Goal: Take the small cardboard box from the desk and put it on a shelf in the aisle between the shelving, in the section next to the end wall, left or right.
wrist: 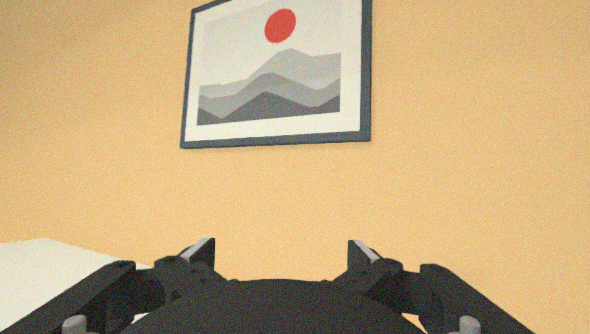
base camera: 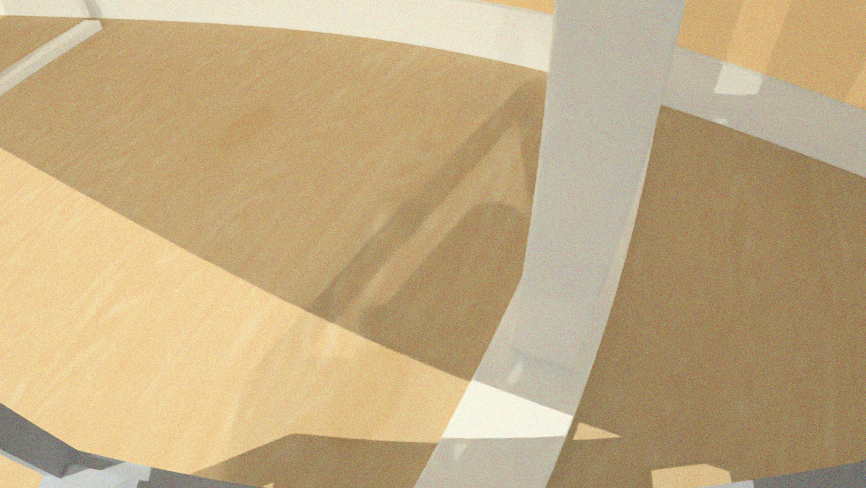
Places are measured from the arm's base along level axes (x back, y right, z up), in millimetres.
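Where they show: gripper, fingertip midpoint: point(wrist: 281, 253).
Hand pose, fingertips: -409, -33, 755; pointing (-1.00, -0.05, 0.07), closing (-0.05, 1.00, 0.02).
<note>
After its pixels a point has its place, as x, y, z.
My gripper point(wrist: 281, 253) @[-409, -33, 755] is open at the bottom of the wrist view, with the wall showing between its two fingertips. A white desk top point(wrist: 45, 280) @[-826, -617, 553] shows in part at the lower left of the wrist view, behind and beside the left finger. In the base camera view a wide white desk leg point(base camera: 596, 157) @[-277, 55, -182] runs from the top down to the bottom, right of the middle. The small cardboard box does not show in either view; the dark gripper body hides what lies behind it. The aisle shelving does not show.
A framed mountain picture point(wrist: 270, 85) @[-827, -102, 1051] with a red sun hangs on the orange wall point(wrist: 475, 150) @[-679, 295, 877]. In the base camera view, a white baseboard point(base camera: 303, 15) @[-915, -280, -366] crosses behind the wooden floor point(base camera: 242, 181) @[-505, -255, -397]. A pale bar point(base camera: 51, 54) @[-982, -953, -382] lies at the upper left. Shadows fall across the floor.
</note>
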